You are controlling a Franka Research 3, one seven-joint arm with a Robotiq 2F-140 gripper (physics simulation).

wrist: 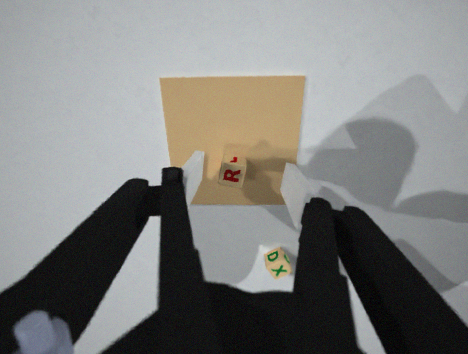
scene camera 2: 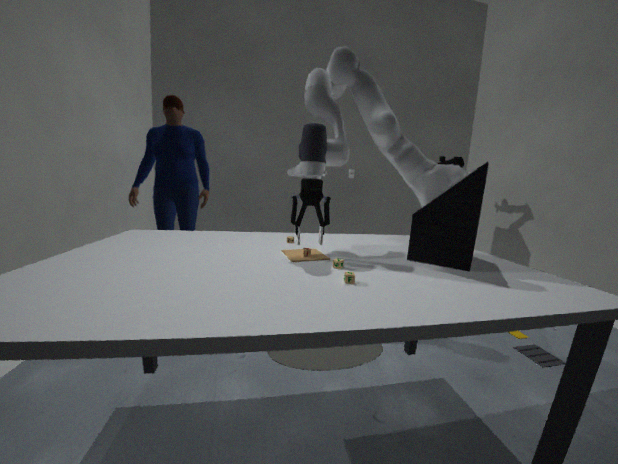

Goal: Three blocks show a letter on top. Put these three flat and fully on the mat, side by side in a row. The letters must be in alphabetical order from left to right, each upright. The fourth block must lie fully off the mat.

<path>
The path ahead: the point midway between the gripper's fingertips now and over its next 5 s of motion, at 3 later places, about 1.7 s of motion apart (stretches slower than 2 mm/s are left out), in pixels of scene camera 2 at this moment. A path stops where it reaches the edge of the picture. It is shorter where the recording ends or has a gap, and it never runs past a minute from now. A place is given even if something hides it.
The gripper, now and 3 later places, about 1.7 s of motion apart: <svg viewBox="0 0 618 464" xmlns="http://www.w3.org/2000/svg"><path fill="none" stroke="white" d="M309 244L307 248L307 238L306 223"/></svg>
</path>
